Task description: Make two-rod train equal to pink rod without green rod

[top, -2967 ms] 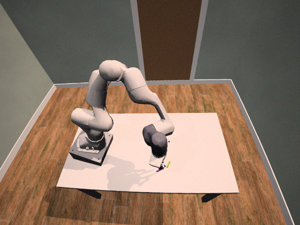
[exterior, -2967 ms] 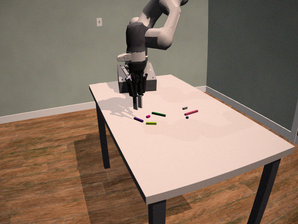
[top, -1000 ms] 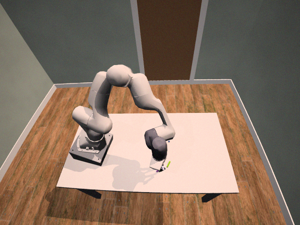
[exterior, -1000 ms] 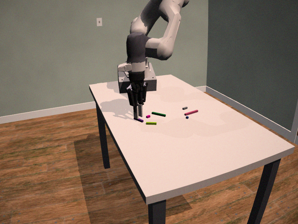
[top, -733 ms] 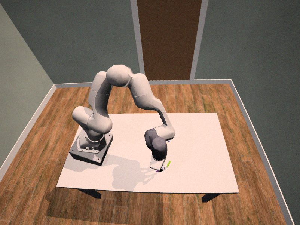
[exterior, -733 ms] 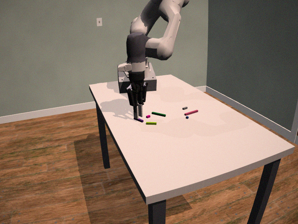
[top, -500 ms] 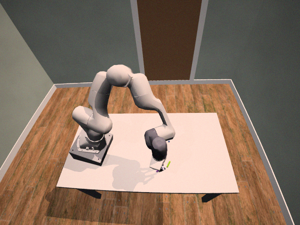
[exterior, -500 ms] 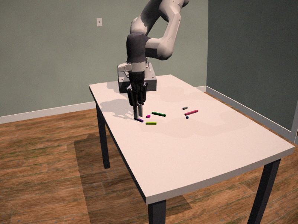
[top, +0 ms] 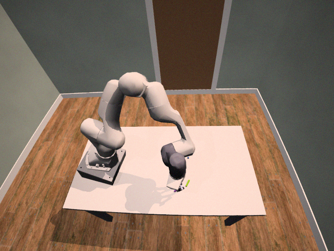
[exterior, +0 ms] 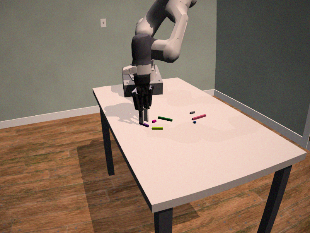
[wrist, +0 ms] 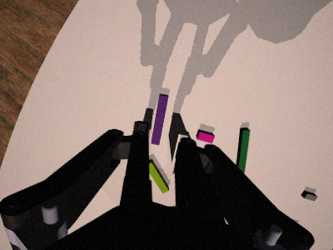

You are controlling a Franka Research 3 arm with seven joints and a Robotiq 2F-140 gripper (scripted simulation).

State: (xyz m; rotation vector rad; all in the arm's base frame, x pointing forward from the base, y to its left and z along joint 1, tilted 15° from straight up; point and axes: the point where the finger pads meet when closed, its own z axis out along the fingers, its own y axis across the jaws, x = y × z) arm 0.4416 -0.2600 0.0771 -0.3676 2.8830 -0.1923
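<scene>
The purple rod is 5 cm below my hand. From my hand the other things lie so: lime rod: 8 cm ahead, 5 cm below, 3 cm to the left; magenta rod: 6 cm to the left, 5 cm below; green rod: 12 cm to the left, 5 cm below.
</scene>
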